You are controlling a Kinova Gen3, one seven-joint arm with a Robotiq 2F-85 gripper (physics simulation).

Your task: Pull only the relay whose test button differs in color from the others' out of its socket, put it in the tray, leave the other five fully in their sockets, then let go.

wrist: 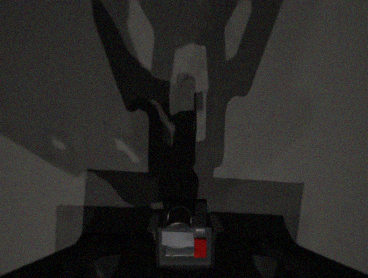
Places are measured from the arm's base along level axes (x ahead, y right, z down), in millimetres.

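Pixels of known places: gripper, fingertip midpoint: [184, 229].
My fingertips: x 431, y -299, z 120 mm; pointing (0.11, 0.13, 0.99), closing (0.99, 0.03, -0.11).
For each thing: its top centre in the pictures, then the offset to it from my fingertips. Level surfaces: height alone.
- relay, top centre: [190, 246] dx -1, dy -9, dz -38 mm
- red test button, top centre: [201, 249] dx +4, dy -7, dz -38 mm
- grey surface, surface height: dz +23 mm
A relay [175, 246] with a clear-looking front window and a red test button [200, 248] is at the bottom centre of the wrist view. My gripper [184, 229] is shut on this relay, with one dark fingertip on either side of it. A wide dark shape that looks like the tray [260, 197] lies below and behind the relay; its far edge runs across the lower part of the view. The relay overlaps it in the view, and whether its underside touches the tray is hidden. The sockets and the other five relays do not show in the wrist view.
The scene is very dim. A grey surface [320, 125] extends beyond and to both sides of the tray. Large dark shadows of the arm and gripper fall across it and over the tray's far side, which makes edges hard to read.
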